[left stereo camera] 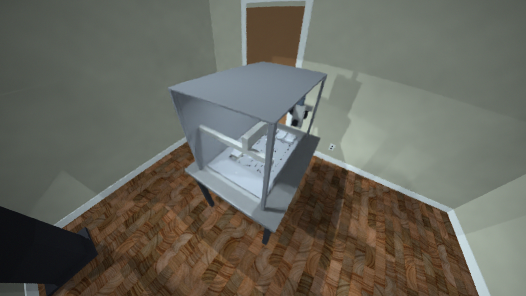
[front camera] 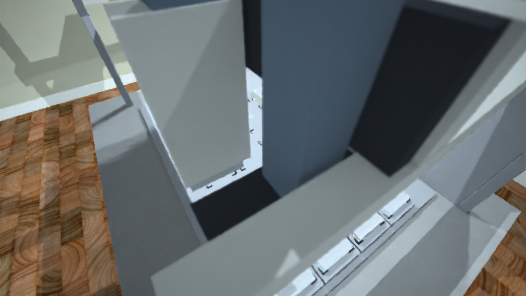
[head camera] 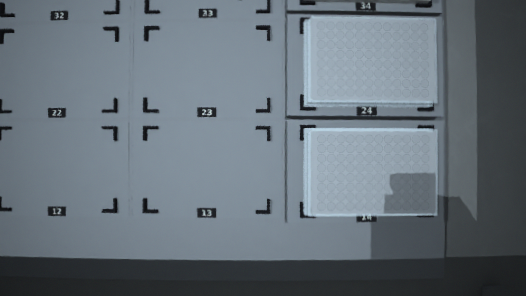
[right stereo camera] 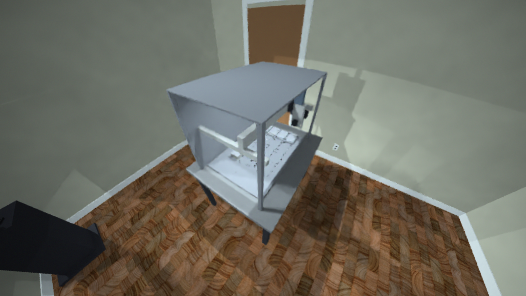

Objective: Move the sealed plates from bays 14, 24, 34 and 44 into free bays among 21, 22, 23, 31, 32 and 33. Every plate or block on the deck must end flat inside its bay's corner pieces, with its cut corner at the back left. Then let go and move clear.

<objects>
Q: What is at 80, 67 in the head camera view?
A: A bay 22.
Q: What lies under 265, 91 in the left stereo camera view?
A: An enclosure roof.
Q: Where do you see a bay 23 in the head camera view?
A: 230, 66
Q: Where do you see an enclosure roof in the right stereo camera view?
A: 256, 92
</objects>
